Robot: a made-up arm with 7 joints.
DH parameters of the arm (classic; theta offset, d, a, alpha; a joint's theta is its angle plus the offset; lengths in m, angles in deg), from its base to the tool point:
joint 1: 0 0.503 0 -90
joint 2: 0 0 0 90
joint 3: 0 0.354 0.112 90
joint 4: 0 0 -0.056 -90
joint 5: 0 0.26 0 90
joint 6: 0 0 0.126 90
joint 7: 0 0 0 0
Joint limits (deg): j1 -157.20..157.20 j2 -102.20..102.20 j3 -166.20..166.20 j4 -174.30..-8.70 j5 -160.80..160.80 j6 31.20..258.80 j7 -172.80..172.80
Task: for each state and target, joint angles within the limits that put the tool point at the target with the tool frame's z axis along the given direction. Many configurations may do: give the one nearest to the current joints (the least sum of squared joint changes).
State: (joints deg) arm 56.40 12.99 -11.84 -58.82 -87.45 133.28 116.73
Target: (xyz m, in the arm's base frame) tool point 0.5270 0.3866 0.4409 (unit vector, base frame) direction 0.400 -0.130 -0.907
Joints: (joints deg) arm 23.38 55.39 7.84 -87.41 -53.71 150.10 116.73
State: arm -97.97 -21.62 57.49 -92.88 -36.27 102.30 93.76
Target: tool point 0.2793 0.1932 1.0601 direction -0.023 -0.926 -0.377
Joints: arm -70.67 -50.02 42.10 -86.07 -25.11 85.21 93.76
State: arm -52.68 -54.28 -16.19 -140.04 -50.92 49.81 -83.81
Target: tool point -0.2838 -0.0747 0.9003 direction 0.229 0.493 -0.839
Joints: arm -80.34 -47.39 -35.40 -102.53 -32.97 31.20 -83.81
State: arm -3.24 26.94 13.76 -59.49 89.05 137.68 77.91
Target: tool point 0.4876 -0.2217 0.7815 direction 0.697 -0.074 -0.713
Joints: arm -0.15 16.51 -18.89 -106.52 43.62 161.95 77.91
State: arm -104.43 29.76 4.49 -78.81 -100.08 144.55 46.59
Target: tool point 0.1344 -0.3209 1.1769 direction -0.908 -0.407 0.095
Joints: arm -84.72 5.47 18.97 -34.60 -94.66 95.53 46.59
